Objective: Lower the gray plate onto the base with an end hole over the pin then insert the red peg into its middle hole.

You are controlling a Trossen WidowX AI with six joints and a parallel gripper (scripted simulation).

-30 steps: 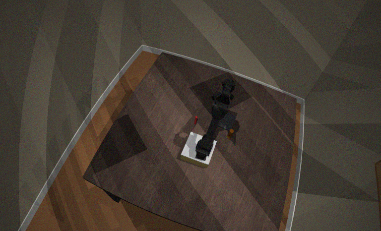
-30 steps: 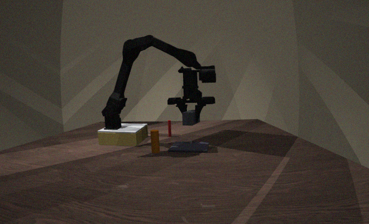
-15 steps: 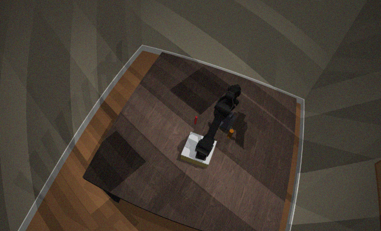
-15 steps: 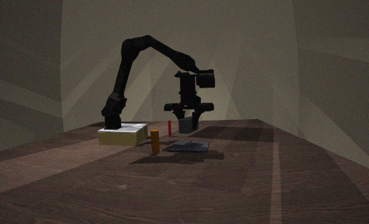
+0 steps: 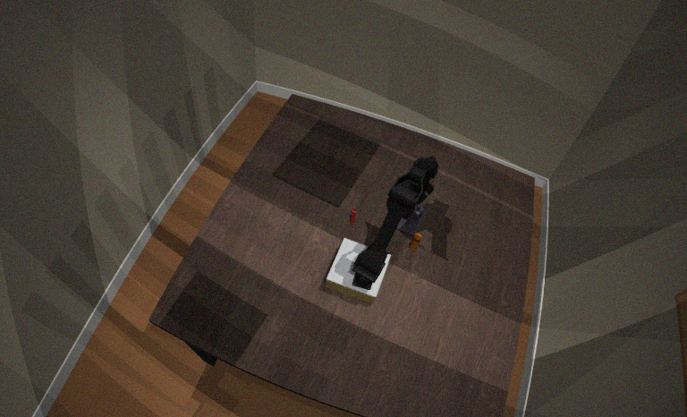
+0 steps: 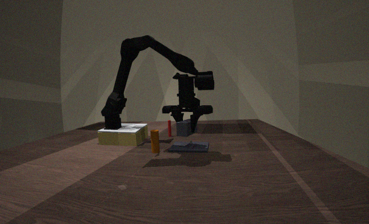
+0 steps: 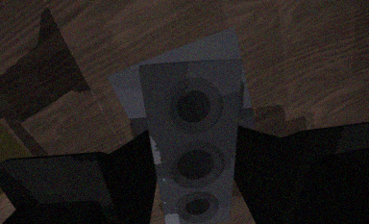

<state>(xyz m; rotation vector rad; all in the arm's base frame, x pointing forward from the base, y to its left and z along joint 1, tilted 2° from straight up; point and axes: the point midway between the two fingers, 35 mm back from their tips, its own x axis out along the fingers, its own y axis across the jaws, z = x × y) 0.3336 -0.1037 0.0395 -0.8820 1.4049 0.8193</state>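
The dark base is 50 mm below my gripper tip, 10 mm to the left of it and 10 mm ahead of it. The rest, counted from my gripper tip: gray plate: 30 mm above; red peg: 200 mm to the left, 80 mm behind, 20 mm below; orange cylinder: 120 mm behind, 50 mm to the right, 20 mm below.
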